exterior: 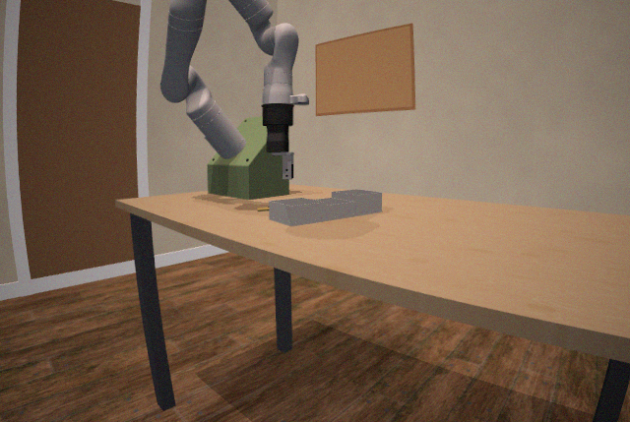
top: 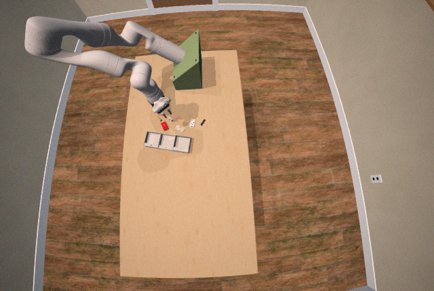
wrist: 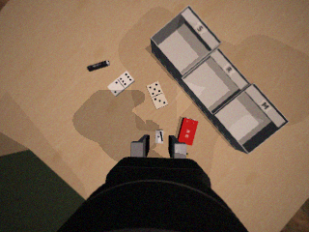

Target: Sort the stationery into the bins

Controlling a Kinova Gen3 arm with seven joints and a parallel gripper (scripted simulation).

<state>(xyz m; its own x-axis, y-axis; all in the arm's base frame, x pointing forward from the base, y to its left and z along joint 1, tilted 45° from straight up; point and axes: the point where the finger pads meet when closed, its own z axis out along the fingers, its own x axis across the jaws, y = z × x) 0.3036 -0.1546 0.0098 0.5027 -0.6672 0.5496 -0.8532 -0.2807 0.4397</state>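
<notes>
My gripper is now 8 cm above the grey piece. The rest, counted from my hand: yellow piece (8 cm below, 6 cm to the right, 1 cm behind); red piece (8 cm below, 5 cm ahead, 4 cm to the right); white block (12 cm to the left, 9 cm below, 5 cm ahead).
</notes>
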